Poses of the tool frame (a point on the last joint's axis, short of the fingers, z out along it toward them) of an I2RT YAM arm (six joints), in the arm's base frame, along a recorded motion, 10 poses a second.
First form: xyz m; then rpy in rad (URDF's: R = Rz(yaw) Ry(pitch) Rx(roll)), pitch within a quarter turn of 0, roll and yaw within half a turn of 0.
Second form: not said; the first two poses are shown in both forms.
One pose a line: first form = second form
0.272 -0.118 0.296 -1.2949 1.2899 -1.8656 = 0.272 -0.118 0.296 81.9 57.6 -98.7
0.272 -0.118 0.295 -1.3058 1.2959 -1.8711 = 0.272 -0.118 0.295 82.3 57.9 -98.7
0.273 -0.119 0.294 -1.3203 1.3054 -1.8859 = 0.273 -0.119 0.294 83.0 57.9 -98.8
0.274 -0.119 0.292 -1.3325 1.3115 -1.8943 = 0.274 -0.119 0.292 83.4 58.1 -98.9
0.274 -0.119 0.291 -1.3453 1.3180 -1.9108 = 0.274 -0.119 0.291 84.0 57.9 -99.0
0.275 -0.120 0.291 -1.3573 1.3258 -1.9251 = 0.275 -0.120 0.291 84.5 57.7 -99.1
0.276 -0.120 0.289 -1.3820 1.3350 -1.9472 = 0.276 -0.120 0.289 85.3 57.8 -99.3
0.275 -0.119 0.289 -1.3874 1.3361 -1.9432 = 0.275 -0.119 0.289 85.4 58.4 -99.3
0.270 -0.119 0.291 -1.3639 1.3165 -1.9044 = 0.270 -0.119 0.291 84.2 59.3 -99.3
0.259 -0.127 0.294 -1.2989 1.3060 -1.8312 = 0.259 -0.127 0.294 82.0 59.8 -97.7
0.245 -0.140 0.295 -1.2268 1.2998 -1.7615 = 0.245 -0.140 0.295 79.7 59.6 -95.8
